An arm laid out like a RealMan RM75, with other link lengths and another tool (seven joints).
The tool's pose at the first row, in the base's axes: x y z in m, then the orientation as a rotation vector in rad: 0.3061, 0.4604, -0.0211, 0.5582, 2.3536, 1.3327
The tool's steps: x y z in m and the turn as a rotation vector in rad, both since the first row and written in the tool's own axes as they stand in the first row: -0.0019, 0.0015, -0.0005, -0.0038, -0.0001, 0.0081; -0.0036, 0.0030, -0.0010, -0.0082, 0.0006, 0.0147; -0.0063, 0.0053, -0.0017, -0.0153, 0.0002, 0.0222; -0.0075, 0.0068, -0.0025, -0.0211, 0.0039, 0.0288; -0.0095, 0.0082, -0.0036, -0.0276, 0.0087, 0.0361; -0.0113, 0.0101, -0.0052, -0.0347, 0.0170, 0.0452; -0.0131, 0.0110, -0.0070, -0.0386, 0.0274, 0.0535; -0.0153, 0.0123, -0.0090, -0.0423, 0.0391, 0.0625
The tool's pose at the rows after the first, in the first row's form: 0.3077, 0.4598, -0.0193, 0.5672, 2.3507, 1.3404; 0.3091, 0.4593, -0.0176, 0.5738, 2.3478, 1.3485; 0.3114, 0.4585, -0.0149, 0.5813, 2.3419, 1.3594; 0.3123, 0.4580, -0.0130, 0.5858, 2.3403, 1.3708; 0.3136, 0.4568, -0.0110, 0.5904, 2.3389, 1.3840; 0.3146, 0.4557, -0.0084, 0.5953, 2.3397, 1.4007; 0.3154, 0.4539, -0.0065, 0.5989, 2.3447, 1.4148; 0.3165, 0.4519, -0.0041, 0.6028, 2.3509, 1.4298
